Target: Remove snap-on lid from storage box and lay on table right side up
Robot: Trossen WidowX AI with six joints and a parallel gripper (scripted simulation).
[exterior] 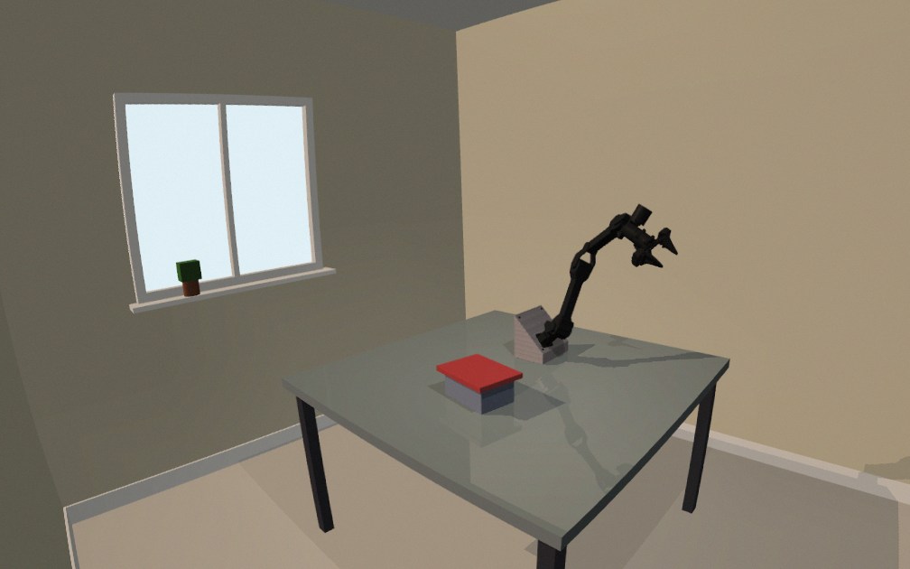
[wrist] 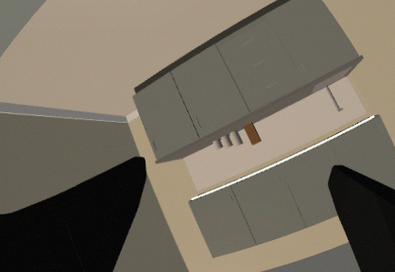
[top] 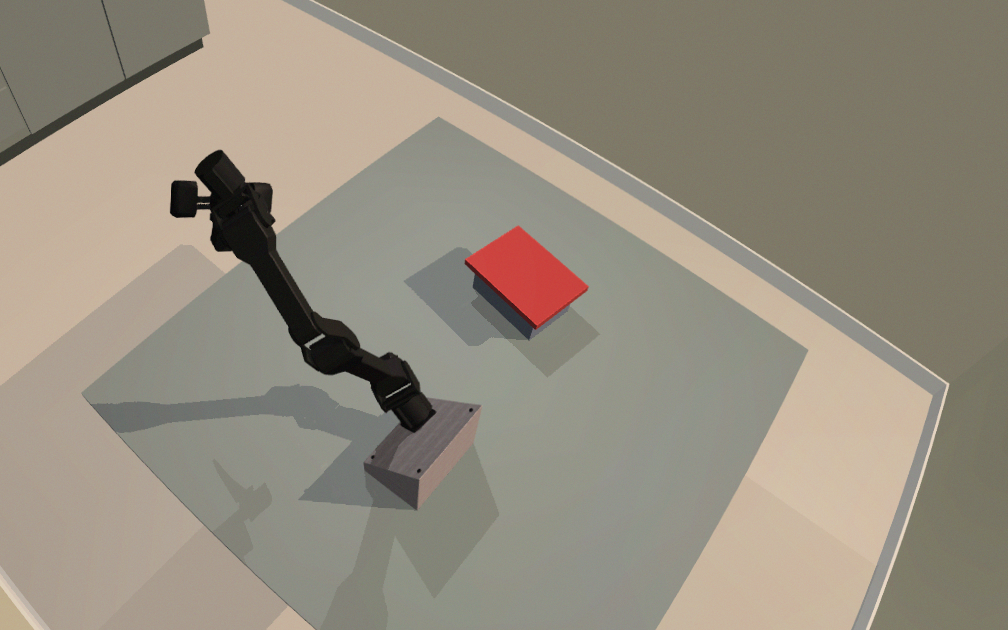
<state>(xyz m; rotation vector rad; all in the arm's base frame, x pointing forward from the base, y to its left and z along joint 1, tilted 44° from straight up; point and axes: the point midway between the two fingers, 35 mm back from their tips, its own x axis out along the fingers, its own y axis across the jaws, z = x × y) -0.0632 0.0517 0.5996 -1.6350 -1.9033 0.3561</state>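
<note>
My gripper tip is 550 mm short of the red lid, 400 mm to the left of it and 350 mm above it. The rest, counted from my gripper tip: box: 550 mm ahead, 400 mm to the right, 400 mm below.
</note>
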